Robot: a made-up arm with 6 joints. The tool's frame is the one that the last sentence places.
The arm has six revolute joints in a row. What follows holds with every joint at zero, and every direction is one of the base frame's.
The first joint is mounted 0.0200 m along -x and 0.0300 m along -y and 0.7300 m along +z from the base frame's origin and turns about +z.
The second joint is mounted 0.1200 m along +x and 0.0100 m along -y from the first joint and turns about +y.
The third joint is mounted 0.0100 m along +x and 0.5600 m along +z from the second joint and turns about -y.
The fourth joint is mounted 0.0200 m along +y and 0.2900 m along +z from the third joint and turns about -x.
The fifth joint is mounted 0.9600 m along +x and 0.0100 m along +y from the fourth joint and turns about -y.
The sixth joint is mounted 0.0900 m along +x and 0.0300 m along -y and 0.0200 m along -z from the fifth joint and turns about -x.
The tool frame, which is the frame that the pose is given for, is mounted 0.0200 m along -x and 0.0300 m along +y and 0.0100 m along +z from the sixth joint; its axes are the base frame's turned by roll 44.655, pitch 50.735 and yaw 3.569 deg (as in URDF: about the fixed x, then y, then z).
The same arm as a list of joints. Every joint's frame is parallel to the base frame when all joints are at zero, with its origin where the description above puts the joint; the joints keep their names.
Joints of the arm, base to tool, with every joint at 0 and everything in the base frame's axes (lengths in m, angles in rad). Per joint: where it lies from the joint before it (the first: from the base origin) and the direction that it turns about. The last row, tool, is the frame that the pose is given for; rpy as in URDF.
joint 1: origin -0.02 -0.03 0.73 axis +z
joint 2: origin 0.12 -0.01 0 axis +y
joint 3: origin 0.01 0 0.56 axis -y
joint 4: origin 0 0.02 0.29 axis -x
joint 5: origin 0.96 0.01 0 axis -y
joint 6: origin 0.09 -0.03 -0.02 axis -x
tool: origin -0.02 0.03 0.01 rpy 0.7794 0.8855 0.0623

